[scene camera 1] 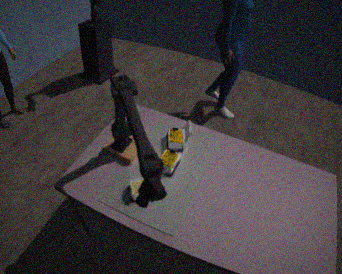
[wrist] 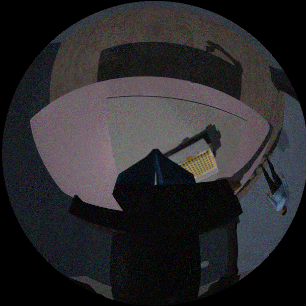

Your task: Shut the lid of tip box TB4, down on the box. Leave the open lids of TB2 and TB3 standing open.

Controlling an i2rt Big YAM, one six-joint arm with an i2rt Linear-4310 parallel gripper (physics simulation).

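Seen in the pictures: gripper, between the fingertips: (scene camera 1: 152, 201); arm's base, origin of its link: (scene camera 1: 121, 144).
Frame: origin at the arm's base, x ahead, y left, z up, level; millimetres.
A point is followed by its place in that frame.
Note:
The tip boxes' labels cannot be read, so I cannot tell which is TB4. A pale box with a yellow rack (scene camera 1: 135, 188) @[x 260, y -250, z 38 mm] (wrist: 201, 164) sits nearest the table's front edge, partly hidden by the arm in the scene view. A pale panel (wrist: 192, 150) lies along its far side in the wrist view; whether this is its lid is unclear. My gripper (scene camera 1: 143, 202) (wrist: 155, 152) is shut and empty, beside this box, with its tips left of it in the wrist view. A middle box (scene camera 1: 170, 159) @[x 317, y 30, z 18 mm] and a back box (scene camera 1: 175, 137) @[x 262, y 205, z 18 mm] show bright yellow racks; an upright lid (scene camera 1: 188, 127) @[x 312, y 278, z 67 mm] stands by the back box.
The boxes stand on a grey-green mat (scene camera 1: 165, 220) @[x 464, y -301, z -39 mm] (wrist: 135, 117) on a pinkish table (scene camera 1: 270, 200) @[x 945, y 80, z -42 mm] (wrist: 60, 145). A wooden base plate (scene camera 1: 124, 156) @[x 69, y -73, z 0 mm] lies under the arm's foot. A person in blue (scene camera 1: 235, 45) stands behind the table. Another person (wrist: 277, 192) shows at the right.

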